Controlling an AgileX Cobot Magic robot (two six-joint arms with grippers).
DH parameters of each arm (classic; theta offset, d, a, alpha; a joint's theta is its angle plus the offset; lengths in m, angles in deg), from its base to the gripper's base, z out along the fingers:
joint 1: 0 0.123 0 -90
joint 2: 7.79 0 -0.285 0
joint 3: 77.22 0 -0.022 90
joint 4: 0 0.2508 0 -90
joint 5: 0 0 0.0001 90
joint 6: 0 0.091 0 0
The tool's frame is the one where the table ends.
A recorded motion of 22 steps. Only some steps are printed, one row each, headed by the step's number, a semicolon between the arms.
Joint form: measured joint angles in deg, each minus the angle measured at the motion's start. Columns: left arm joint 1, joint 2, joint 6, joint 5, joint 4, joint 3; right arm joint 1, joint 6, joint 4, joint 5, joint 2, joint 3.
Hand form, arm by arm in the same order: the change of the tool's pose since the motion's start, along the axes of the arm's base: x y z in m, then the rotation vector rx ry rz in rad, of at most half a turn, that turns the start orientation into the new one. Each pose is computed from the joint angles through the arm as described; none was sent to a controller.
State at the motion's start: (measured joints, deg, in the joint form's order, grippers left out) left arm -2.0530 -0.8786 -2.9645 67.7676 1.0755 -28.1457; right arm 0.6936 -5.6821 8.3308 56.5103 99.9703 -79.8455
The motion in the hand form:
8: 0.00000 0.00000 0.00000 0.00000 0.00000 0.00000; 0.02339 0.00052 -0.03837 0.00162 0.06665 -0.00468
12: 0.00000 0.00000 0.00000 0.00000 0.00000 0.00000; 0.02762 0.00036 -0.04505 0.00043 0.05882 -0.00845
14: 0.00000 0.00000 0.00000 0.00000 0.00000 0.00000; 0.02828 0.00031 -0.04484 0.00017 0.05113 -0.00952
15: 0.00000 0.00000 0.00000 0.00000 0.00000 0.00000; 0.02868 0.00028 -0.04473 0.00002 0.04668 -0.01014
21: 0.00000 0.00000 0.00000 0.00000 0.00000 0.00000; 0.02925 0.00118 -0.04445 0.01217 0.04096 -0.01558
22: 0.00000 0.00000 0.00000 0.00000 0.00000 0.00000; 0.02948 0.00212 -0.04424 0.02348 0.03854 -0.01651
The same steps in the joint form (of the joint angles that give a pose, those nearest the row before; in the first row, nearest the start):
8: 0.00 0.00 0.00 0.00 0.00 0.00; 0.02 0.00 0.22 -1.60 7.43 -2.03
12: 0.00 0.00 0.00 0.00 0.00 0.00; 0.02 0.00 0.22 -3.14 8.50 -2.03
14: 0.00 0.00 0.00 0.00 0.00 0.00; 0.02 0.00 0.22 -3.58 8.50 -2.03
15: 0.00 0.00 0.00 0.00 0.00 0.00; 0.02 0.00 0.22 -3.84 8.50 -2.03
21: 0.00 0.00 0.00 0.00 0.00 0.00; 0.02 0.00 0.98 -4.18 8.50 -2.03
22: 0.00 0.00 0.00 0.00 0.00 0.00; 0.02 -0.25 1.75 -4.30 8.50 -2.03

